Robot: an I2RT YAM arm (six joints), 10 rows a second.
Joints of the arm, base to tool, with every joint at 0 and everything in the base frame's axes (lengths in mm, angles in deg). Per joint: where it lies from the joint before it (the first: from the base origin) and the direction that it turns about. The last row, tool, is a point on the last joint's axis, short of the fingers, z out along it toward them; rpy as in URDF.
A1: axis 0 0 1 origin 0.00 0.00 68.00
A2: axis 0 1 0 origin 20.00 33.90 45.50
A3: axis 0 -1 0 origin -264.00 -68.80 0.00
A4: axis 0 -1 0 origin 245.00 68.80 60.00
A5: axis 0 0 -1 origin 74.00 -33.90 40.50
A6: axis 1 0 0 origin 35.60 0.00 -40.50
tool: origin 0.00 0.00 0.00 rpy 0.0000 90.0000 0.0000
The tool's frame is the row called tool.
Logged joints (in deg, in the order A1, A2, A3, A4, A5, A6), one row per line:
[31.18 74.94 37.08 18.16 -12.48 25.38]
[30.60 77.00 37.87 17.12 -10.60 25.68]
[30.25 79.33 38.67 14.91 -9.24 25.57]
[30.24 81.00 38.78 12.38 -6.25 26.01]
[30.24 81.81 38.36 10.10 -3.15 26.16]
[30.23 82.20 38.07 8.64 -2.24 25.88]
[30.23 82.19 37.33 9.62 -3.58 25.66]
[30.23 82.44 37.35 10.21 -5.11 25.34]
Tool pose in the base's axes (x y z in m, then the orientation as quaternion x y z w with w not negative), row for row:
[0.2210 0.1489 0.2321 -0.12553 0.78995 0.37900 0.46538]
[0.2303 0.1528 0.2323 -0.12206 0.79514 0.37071 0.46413]
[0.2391 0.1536 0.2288 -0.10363 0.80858 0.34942 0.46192]
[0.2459 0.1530 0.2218 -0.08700 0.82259 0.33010 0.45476]
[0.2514 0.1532 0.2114 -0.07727 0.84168 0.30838 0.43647]
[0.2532 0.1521 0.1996 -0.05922 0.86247 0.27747 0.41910]
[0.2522 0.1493 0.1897 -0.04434 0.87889 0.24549 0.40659]
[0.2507 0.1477 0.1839 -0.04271 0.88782 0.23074 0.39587]
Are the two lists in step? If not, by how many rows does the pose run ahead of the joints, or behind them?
The pose runs 2 rows behind the joints: the pose in row i belongs to the joints in row i - 2.
